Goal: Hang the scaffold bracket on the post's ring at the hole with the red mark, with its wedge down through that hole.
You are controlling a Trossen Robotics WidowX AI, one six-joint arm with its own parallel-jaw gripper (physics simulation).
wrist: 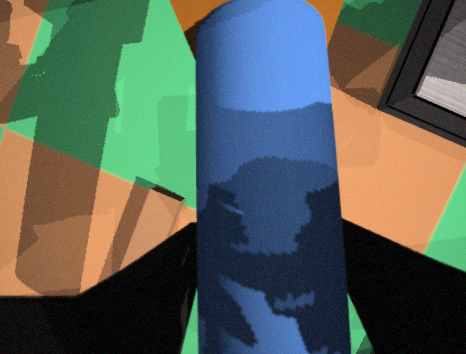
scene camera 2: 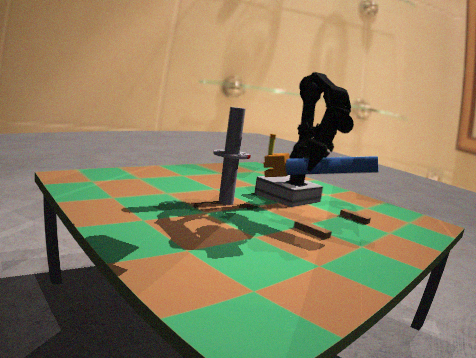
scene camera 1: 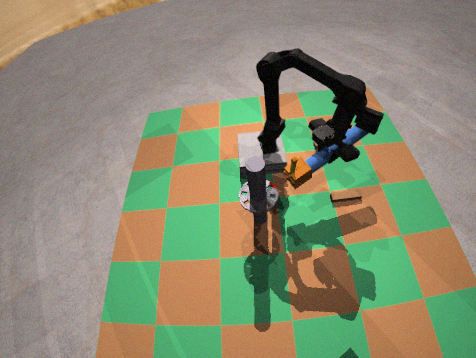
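The scaffold bracket has a blue tube (scene camera 1: 316,161) (scene camera 2: 350,165) (wrist: 265,75), an orange head (scene camera 1: 301,173) (scene camera 2: 276,165) and a thin yellow-green wedge (scene camera 1: 293,164) (scene camera 2: 272,144) standing up from the head. My gripper (scene camera 1: 336,149) (scene camera 2: 314,164) (wrist: 265,230) is shut on the blue tube, which it holds nearly level above the table. The grey post (scene camera 1: 257,186) (scene camera 2: 230,175) is upright and bears a pale ring (scene camera 1: 244,196) (scene camera 2: 219,153) with holes. The red mark (scene camera 1: 273,185) (scene camera 2: 248,157) is on the ring's side towards the bracket. The head is apart from the ring. The head's underside is hidden.
The arm's grey base (scene camera 1: 250,145) (scene camera 2: 287,190) stands behind the post, close to the orange head in scene camera 1. Two low brown blocks (scene camera 2: 312,230) (scene camera 2: 355,216) lie on the checkered table (scene camera 2: 210,295); one block (scene camera 1: 346,198) also shows in scene camera 1.
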